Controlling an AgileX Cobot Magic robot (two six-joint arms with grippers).
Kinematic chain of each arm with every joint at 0, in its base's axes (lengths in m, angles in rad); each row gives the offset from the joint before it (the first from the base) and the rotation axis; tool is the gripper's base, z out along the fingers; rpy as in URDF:
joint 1: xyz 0 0 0.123 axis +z
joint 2: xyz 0 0 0 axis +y
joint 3: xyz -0.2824 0 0.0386 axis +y
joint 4: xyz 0.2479 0 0.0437 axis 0.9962 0 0.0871
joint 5: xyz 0 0 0 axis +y
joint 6: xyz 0.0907 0 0.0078 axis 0.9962 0 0.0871
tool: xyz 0 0 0 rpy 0 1.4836 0
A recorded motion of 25 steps. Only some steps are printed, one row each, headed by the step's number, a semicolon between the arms.
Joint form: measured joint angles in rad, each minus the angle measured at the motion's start. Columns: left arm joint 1, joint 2, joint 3, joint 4, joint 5, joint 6; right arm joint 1, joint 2, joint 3, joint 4, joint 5, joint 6.
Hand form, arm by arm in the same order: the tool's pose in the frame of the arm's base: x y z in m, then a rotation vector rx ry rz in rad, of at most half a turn. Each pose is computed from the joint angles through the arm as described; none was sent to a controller.
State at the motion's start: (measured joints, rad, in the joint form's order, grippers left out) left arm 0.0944 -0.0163 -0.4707 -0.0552 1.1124 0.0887; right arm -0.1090 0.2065 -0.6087 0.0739 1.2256 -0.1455
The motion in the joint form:
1: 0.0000 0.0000 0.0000 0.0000 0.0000 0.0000; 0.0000 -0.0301 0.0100 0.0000 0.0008 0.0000
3: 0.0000 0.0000 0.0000 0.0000 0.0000 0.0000; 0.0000 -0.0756 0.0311 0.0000 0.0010 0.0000
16: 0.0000 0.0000 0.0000 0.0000 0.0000 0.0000; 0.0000 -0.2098 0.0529 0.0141 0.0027 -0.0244
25: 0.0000 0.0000 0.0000 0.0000 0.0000 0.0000; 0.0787 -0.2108 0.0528 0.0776 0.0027 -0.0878
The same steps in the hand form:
1: -0.0059 -0.0051 0.2650 -0.0021 2.1080 0.0429; 0.0061 0.0057 0.2923 -0.0494 2.2845 -0.0402
3: -0.0059 -0.0051 0.2650 -0.0021 2.1080 0.0429; 0.0003 0.0063 0.2866 -0.0500 2.2604 -0.0436
16: -0.0059 -0.0051 0.2650 -0.0021 2.1080 0.0429; -0.0188 0.0096 0.2793 -0.0817 2.1483 -0.0558
25: -0.0059 -0.0051 0.2650 -0.0021 2.1080 0.0429; -0.0199 0.0136 0.2798 -0.2449 2.1275 0.0291

